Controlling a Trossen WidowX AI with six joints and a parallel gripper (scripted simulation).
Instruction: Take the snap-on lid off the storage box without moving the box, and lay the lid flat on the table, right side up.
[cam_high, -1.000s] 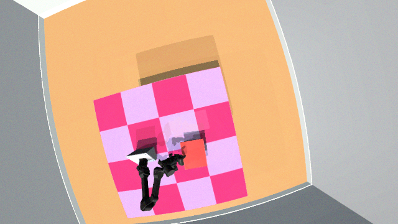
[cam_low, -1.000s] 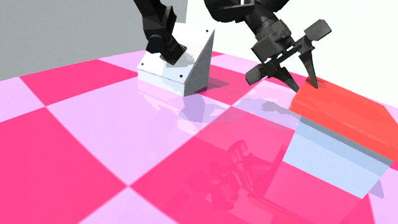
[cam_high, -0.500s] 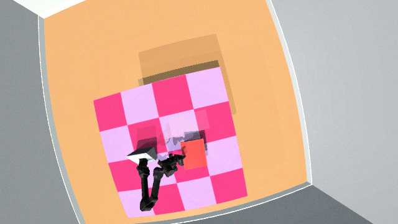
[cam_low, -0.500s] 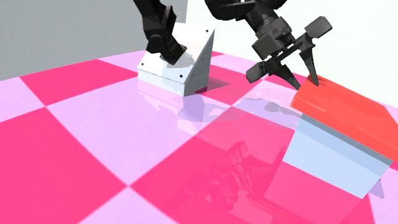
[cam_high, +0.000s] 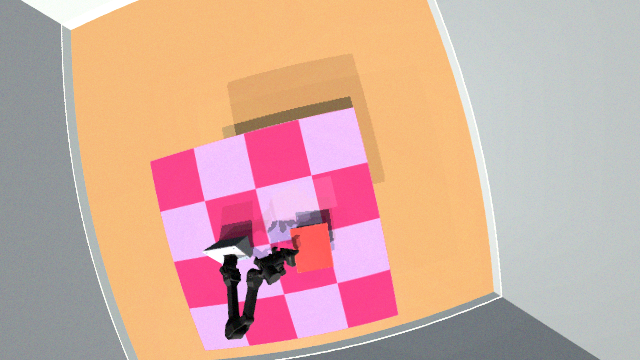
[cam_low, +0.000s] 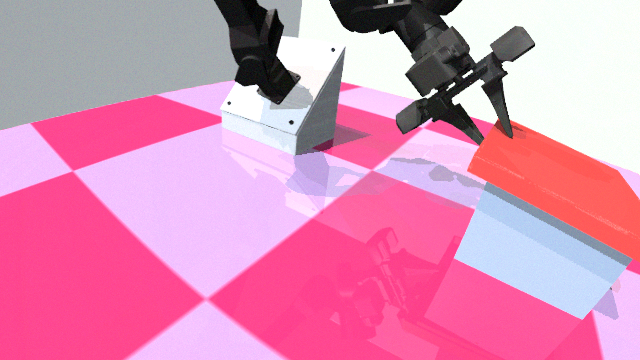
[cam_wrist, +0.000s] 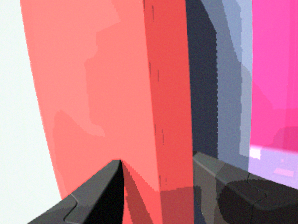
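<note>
My gripper tip is now 80 mm short of the red lid and 10 mm to the right of it. Round my gripper tip: storage box 80 mm ahead, 10 mm to the left, 60 mm below.
</note>
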